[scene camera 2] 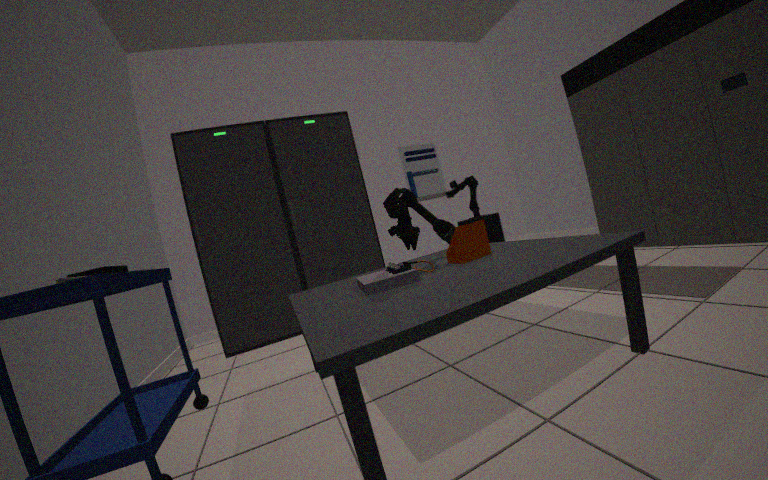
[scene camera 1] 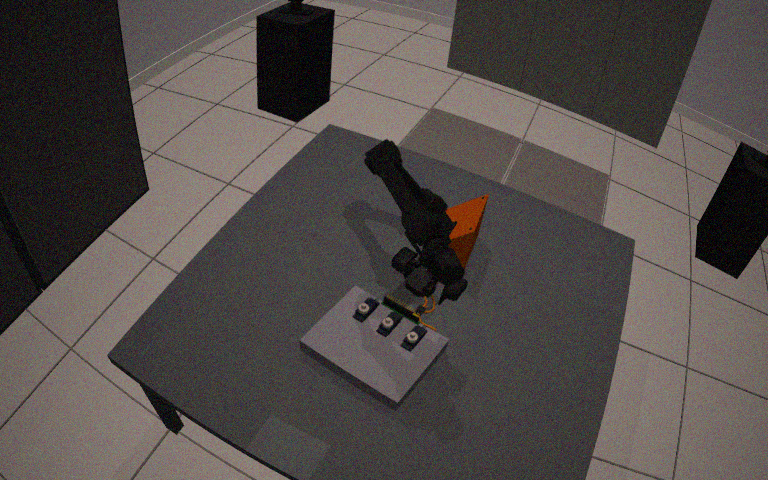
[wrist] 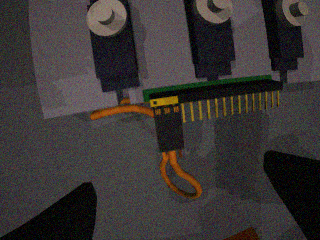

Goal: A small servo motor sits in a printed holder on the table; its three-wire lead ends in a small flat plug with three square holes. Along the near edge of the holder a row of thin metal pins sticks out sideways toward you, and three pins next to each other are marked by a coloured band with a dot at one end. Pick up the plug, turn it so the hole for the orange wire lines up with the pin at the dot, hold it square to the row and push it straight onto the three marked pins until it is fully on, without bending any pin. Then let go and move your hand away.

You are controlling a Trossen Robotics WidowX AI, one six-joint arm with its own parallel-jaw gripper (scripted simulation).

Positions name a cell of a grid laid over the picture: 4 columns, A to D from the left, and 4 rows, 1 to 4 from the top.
Labels:
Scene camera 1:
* my gripper: C3
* grey holder: B4
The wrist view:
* my gripper: C3

